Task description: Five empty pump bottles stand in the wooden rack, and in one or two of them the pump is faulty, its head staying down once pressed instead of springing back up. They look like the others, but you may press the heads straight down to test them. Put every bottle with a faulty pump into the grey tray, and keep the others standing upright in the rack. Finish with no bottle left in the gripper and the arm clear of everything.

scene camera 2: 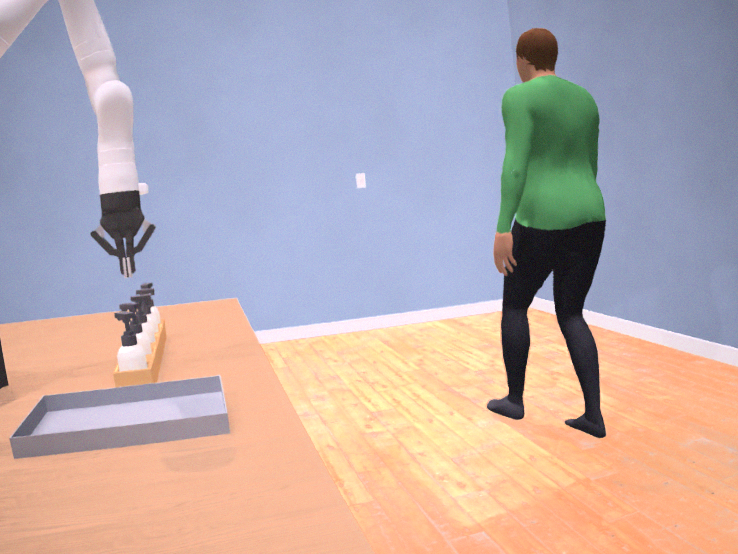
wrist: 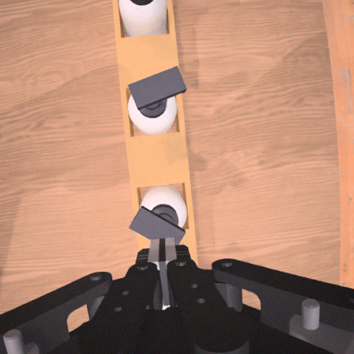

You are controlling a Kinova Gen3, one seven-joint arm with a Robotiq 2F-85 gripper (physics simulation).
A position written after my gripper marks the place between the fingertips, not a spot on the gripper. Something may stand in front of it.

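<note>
My gripper (scene camera 2: 128, 277) is visible, and the wrist view shows my gripper (wrist: 163, 253) as well. A grey tray (scene camera 2: 143, 414) is also visible.
</note>
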